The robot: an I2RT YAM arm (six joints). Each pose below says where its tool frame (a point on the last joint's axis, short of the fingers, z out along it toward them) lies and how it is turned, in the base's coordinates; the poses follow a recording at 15 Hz.
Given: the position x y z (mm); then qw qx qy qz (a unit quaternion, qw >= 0).
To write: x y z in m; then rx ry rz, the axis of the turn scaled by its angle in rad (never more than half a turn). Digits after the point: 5 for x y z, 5 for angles.
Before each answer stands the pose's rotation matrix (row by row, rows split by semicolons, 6 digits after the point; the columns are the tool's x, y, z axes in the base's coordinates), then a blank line. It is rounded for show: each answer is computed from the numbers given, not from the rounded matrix.
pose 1, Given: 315.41 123.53 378.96 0.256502 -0.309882 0.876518 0.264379
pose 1, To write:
-0.676360 -0.678862 0.285805; -0.407607 0.668154 0.622436; -0.613510 0.304495 -0.728621

0.31541 0.12353 0.37896 -0.84089 2.37850 0.71741
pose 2, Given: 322.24 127.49 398.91 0.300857 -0.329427 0.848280 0.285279
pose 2, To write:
-0.601926 -0.730549 0.322465; -0.387236 0.620188 0.682214; -0.698379 0.285772 -0.656202

0.32224 0.12749 0.39891 -0.87408 2.25078 0.75694
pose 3, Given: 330.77 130.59 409.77 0.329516 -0.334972 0.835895 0.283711
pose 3, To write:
-0.558426 -0.746978 0.360811; -0.373028 0.614603 0.695063; -0.740952 0.253548 -0.621854

0.33077 0.13059 0.40977 -0.87633 2.18680 0.74222
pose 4, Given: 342.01 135.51 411.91 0.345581 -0.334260 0.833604 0.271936
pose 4, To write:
-0.537688 -0.745232 0.394360; -0.369329 0.628642 0.684401; -0.757949 0.222346 -0.613249

0.34201 0.13551 0.41191 -0.86767 2.16387 0.70589
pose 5, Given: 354.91 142.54 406.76 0.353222 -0.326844 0.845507 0.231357
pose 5, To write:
-0.536815 -0.716138 0.446068; -0.389257 0.679294 0.622124; -0.748538 0.160331 -0.643417

0.35491 0.14254 0.40676 -0.84531 2.18672 0.59835
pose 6, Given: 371.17 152.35 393.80 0.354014 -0.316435 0.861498 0.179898
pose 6, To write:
-0.549086 -0.672590 0.496113; -0.417844 0.735011 0.534009; -0.723817 0.085919 -0.684621

0.37117 0.15235 0.39380 -0.81808 2.22723 0.46509
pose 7, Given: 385.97 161.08 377.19 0.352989 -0.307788 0.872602 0.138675
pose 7, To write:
-0.561330 -0.635055 0.530673; -0.439251 0.772072 0.459308; -0.701403 0.024725 -0.712336

0.38597 0.16108 0.37719 -0.79611 2.25705 0.35869
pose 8, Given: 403.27 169.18 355.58 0.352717 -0.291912 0.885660 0.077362
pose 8, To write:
-0.580756 -0.571643 0.579609; -0.462496 0.817605 0.342957; -0.669940 -0.068892 -0.739212

0.40327 0.16918 0.35558 -0.75515 2.29112 0.20013
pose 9, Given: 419.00 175.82 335.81 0.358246 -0.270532 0.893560 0.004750
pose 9, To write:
-0.596944 -0.486877 0.637659; -0.480070 0.853580 0.202323; -0.642799 -0.185345 -0.743274

0.41900 0.17582 0.33581 -0.69799 2.30544 0.01226
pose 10, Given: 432.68 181.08 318.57 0.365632 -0.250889 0.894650 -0.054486
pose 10, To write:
-0.606736 -0.409072 0.681566; -0.488760 0.868172 0.085974; -0.626886 -0.280958 -0.726689

0.43268 0.18108 0.31857 -0.64503 2.30013 -0.14008
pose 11, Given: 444.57 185.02 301.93 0.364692 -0.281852 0.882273 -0.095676
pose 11, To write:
-0.575119 -0.427556 0.697449; -0.567125 0.822811 0.036754; -0.589583 -0.374403 -0.715692

0.44457 0.18502 0.30193 -0.72496 2.26933 -0.24609
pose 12, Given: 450.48 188.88 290.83 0.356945 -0.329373 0.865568 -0.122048
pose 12, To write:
-0.528207 -0.483061 0.698319; -0.657318 0.753235 0.023854; -0.537522 -0.446418 -0.715389

0.45048 0.18888 0.29083 -0.85033 2.23461 -0.31509
